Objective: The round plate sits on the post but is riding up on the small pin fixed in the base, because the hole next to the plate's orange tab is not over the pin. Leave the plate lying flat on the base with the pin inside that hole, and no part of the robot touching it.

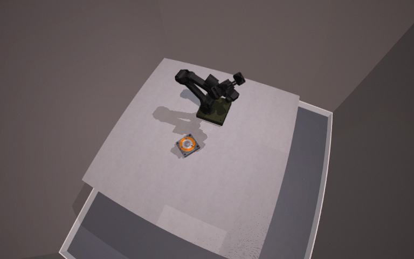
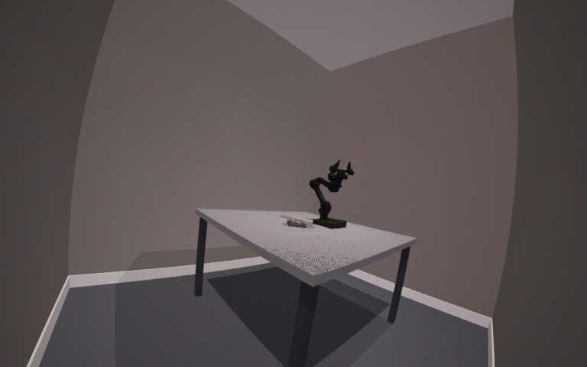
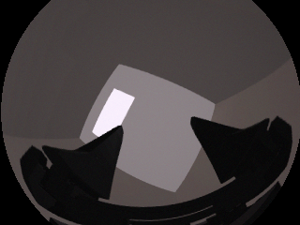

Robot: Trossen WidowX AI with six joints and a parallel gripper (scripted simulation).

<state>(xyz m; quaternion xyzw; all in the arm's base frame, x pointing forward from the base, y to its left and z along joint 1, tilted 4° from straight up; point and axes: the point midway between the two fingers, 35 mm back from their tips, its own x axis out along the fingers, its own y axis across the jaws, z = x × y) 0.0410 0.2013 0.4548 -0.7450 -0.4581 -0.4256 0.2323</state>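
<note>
Right now my gripper tip is 49 cm above the round plate, 21 cm short of it and 19 cm to the left of it.
</note>
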